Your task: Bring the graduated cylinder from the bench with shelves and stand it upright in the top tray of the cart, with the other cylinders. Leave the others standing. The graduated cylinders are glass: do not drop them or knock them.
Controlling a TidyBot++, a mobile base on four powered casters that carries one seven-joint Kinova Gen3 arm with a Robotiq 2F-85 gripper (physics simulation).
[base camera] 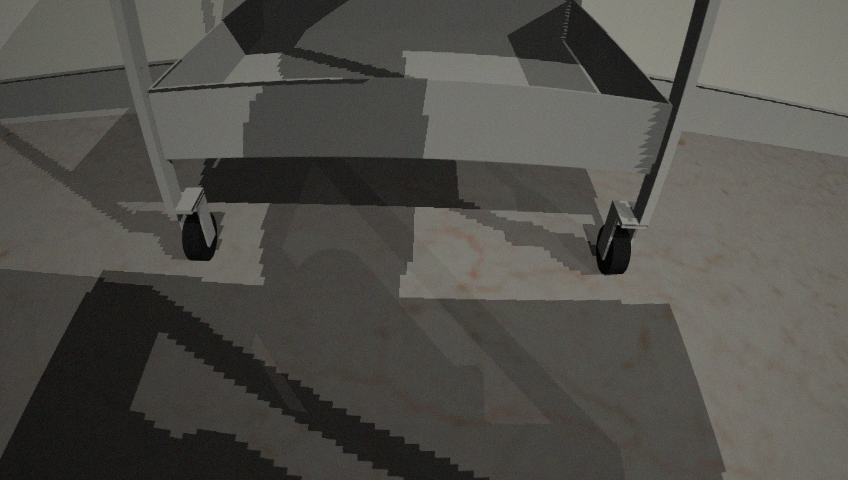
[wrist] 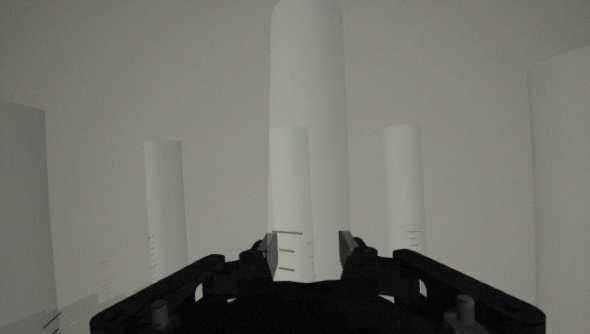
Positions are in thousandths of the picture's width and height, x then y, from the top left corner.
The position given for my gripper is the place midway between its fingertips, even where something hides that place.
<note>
In view: my gripper (wrist: 523,735), a graduated cylinder (wrist: 523,654), a graduated cylinder (wrist: 935,253) and a graduated cylinder (wrist: 60,861).
</note>
